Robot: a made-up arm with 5 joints. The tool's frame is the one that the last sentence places.
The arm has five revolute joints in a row. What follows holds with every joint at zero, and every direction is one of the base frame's.
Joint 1 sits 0.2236 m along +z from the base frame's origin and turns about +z.
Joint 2 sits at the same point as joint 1 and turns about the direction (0, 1, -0.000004).
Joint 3 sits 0.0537 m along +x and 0.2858 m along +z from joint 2 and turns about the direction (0, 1, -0.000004).
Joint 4 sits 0.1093 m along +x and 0.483 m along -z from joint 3 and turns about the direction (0, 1, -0.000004).
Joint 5 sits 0.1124 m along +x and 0.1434 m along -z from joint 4 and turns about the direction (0, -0.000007, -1).
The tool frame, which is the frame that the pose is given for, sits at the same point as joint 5; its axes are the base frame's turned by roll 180, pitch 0 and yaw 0 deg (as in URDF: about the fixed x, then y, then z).
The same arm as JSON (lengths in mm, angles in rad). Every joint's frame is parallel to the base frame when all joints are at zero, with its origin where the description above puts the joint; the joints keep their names.
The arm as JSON. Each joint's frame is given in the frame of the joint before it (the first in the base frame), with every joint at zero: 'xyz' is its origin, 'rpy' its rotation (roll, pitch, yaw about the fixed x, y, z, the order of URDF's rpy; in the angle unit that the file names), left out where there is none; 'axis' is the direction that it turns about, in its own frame. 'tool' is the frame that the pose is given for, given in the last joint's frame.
{"units": {"length": "mm", "angle": "rad"}, "joints": [
  {"name": "joint 1", "type": "revolute", "origin": {"xyz": [0.0, 0.0, 223.6]}, "axis": [0.0, 0.0, 1.0]},
  {"name": "joint 2", "type": "revolute", "origin": {"xyz": [0.0, 0.0, 0.0]}, "axis": [0.0, 1.0, 0.0]},
  {"name": "joint 3", "type": "revolute", "origin": {"xyz": [53.7, 0.0, 285.8]}, "axis": [0.0, 1.0, 0.0]},
  {"name": "joint 4", "type": "revolute", "origin": {"xyz": [109.3, 0.0, -483.0]}, "axis": [0.0, 1.0, 0.0]},
  {"name": "joint 5", "type": "revolute", "origin": {"xyz": [112.4, 0.0, -143.4]}, "axis": [0.0, 0.0, -1.0]}
], "tool": {"origin": {"xyz": [0.0, 0.0, 0.0], "rpy": [3.1416, 0.0, 0.0]}}}

